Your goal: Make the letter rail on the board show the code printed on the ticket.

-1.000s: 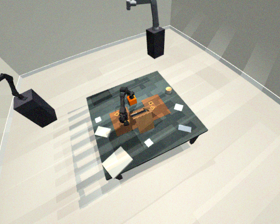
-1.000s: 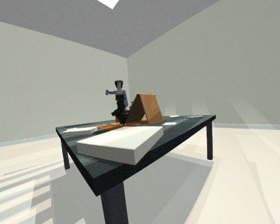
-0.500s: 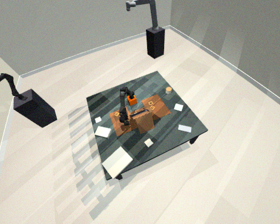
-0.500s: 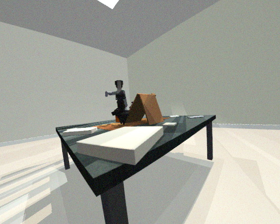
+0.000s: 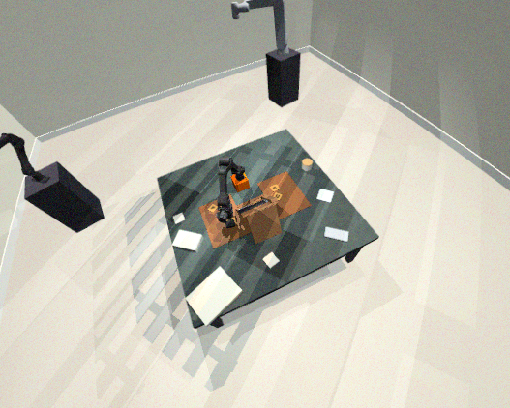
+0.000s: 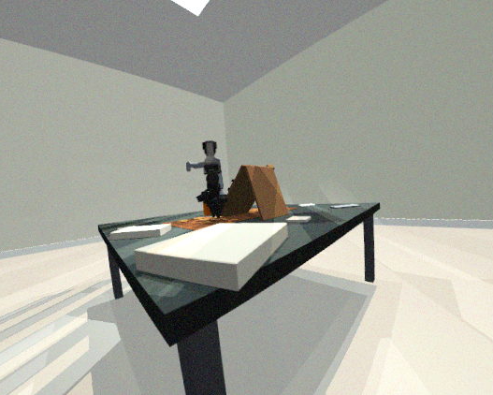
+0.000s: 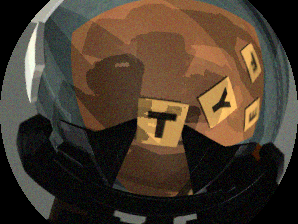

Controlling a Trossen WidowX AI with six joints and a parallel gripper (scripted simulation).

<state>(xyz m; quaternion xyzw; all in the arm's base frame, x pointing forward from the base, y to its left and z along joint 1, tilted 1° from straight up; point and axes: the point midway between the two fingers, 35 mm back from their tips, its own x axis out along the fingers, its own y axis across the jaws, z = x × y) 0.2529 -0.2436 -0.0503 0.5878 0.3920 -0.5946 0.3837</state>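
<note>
My gripper tip is now 10 mm short of the white ticket, 120 mm to the right of it and 80 mm below it. From my gripper tip the other things lie so: yellow letter tile: 20 mm ahead, 400 mm to the left, 10 mm below; then flat white slab: 60 mm behind, 330 mm to the right; then mat: 50 mm behind, 210 mm to the left, 10 mm below.
</note>
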